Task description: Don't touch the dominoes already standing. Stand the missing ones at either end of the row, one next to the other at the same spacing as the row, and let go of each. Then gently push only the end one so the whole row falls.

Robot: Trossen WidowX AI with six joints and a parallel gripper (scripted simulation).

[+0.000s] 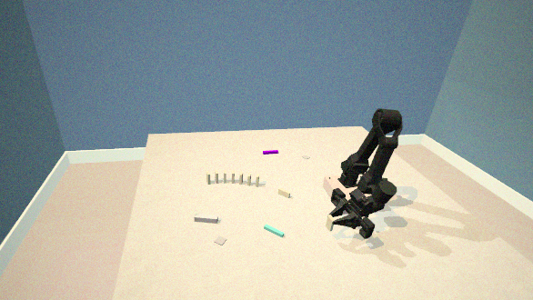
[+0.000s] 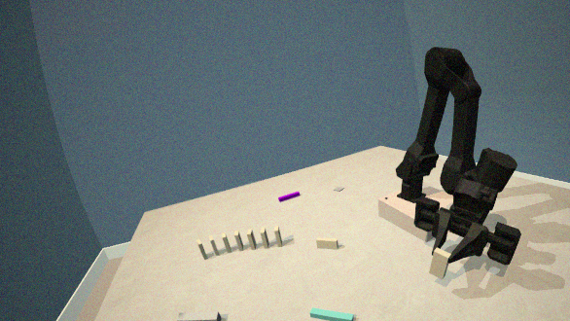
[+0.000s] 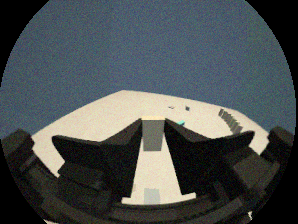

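Now: gripper tip 14 cm short of the teal bar, 10 cm to the left of it and 10 cm above it. Also, from my gripper tip: purple bar: 6 cm behind, 62 cm to the right, 10 cm below; then grey block: 35 cm ahead, 23 cm to the right, 9 cm below.
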